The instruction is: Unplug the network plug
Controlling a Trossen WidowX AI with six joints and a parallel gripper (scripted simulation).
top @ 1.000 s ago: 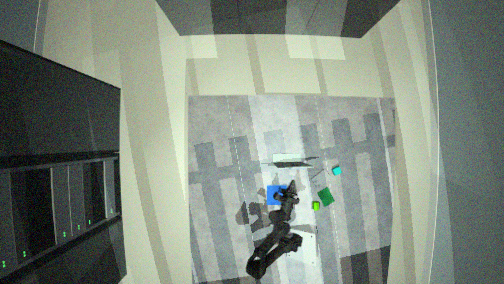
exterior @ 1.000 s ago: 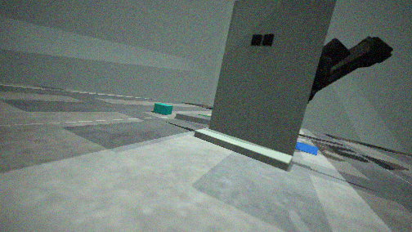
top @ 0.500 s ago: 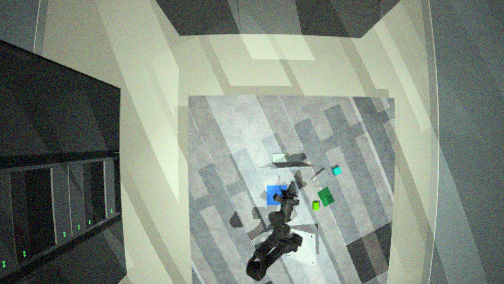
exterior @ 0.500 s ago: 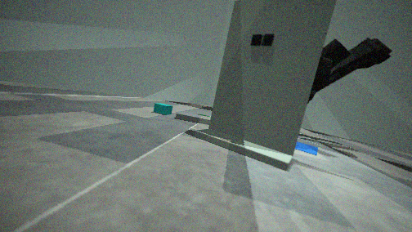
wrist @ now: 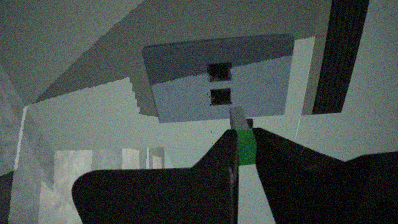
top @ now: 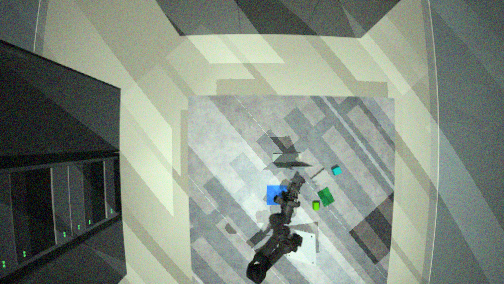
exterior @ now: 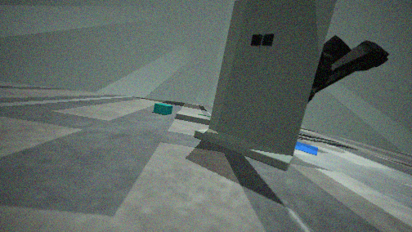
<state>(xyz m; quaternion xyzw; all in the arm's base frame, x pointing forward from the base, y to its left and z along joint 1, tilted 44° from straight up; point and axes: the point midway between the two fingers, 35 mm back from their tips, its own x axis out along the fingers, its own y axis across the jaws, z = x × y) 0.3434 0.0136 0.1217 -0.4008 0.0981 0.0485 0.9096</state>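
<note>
Now: gripper tip 210 mm above the blue square, 120 mm past it and 50 mm to the right of it. Round my gripper tip: upright panel (90 mm ahead, 80 mm below, 10 mm to the left); network plug (right at my gripper tip); small lime block (190 mm to the right, 190 mm below, 160 mm behind).
</note>
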